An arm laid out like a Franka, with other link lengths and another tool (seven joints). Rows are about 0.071 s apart.
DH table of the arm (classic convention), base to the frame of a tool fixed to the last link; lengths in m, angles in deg. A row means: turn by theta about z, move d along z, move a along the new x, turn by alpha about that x. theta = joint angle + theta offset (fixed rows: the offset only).
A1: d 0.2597, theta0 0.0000, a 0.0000, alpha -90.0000
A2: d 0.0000, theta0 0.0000, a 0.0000, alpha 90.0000
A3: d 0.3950, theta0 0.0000, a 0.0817, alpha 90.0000
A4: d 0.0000, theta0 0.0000, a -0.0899, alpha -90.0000
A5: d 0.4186, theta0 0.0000, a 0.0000, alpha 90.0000
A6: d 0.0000, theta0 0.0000, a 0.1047, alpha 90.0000
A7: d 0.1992, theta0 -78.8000, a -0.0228, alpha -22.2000
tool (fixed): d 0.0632, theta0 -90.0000, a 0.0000, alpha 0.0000
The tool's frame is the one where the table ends.
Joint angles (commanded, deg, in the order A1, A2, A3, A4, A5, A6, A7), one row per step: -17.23, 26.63, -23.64, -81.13, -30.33, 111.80, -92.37; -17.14, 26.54, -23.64, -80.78, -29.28, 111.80, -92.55; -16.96, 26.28, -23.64, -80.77, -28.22, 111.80, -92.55; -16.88, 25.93, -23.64, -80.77, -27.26, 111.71, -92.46; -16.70, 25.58, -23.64, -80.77, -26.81, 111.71, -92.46; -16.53, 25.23, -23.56, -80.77, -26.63, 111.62, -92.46; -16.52, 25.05, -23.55, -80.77, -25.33, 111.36, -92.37; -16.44, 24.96, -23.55, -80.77, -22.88, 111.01, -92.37; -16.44, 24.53, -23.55, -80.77, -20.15, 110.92, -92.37; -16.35, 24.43, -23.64, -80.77, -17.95, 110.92, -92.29; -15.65, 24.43, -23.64, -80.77, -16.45, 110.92, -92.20
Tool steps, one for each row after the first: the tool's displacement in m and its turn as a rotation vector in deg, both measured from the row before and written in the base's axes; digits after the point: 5 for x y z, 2 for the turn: 0.00387, 0.00314, 0.00275, 0.57, -0.92, 0.02; 0.00301, 0.00459, 0.00162, 0.69, -0.93, -0.09; 0.00132, 0.00338, 0.00276, 0.61, -0.93, -0.29; 0.00190, 0.00320, 0.00382, 0.23, -0.62, 0.07; 0.00163, 0.00324, 0.00387, 0.10, -0.40, 0.15; 0.00080, 0.00370, -0.00034, 1.00, -0.86, -0.51; 0.00310, 0.00743, -0.00341, 1.94, -1.38, -0.69; 0.00364, 0.00729, 0.00153, 1.94, -2.07, -0.68; 0.00389, 0.00584, -0.00130, 1.55, -1.51, -0.57; 0.00910, 0.01162, -0.00177, 1.11, -0.98, 0.28
